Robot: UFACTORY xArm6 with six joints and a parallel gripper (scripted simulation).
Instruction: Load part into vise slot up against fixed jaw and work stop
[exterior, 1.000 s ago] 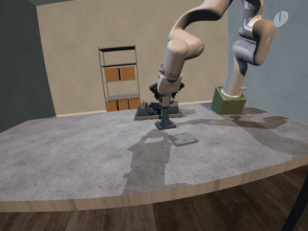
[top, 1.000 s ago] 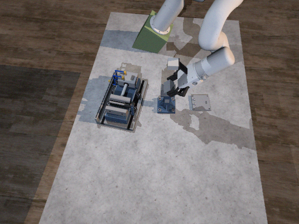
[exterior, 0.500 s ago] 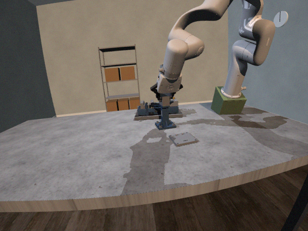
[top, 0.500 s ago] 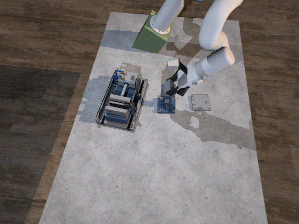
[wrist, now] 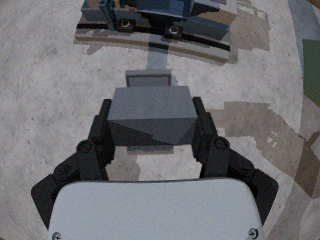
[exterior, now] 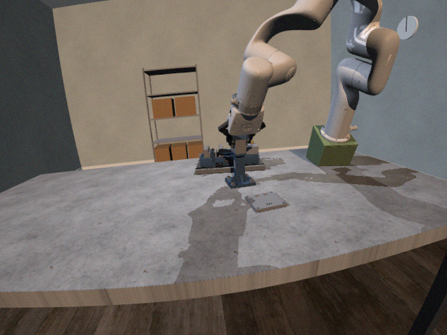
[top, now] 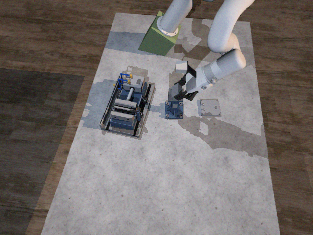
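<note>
Now: the part 10 mm below my hand. Round my hand: air cylinder rod (10 mm behind, 230 mm to the right, 90 mm below); air cylinder (90 mm behind, 220 mm to the right, 90 mm below); blue vise body (10 mm ahead, 230 mm to the right, 120 mm below).
</note>
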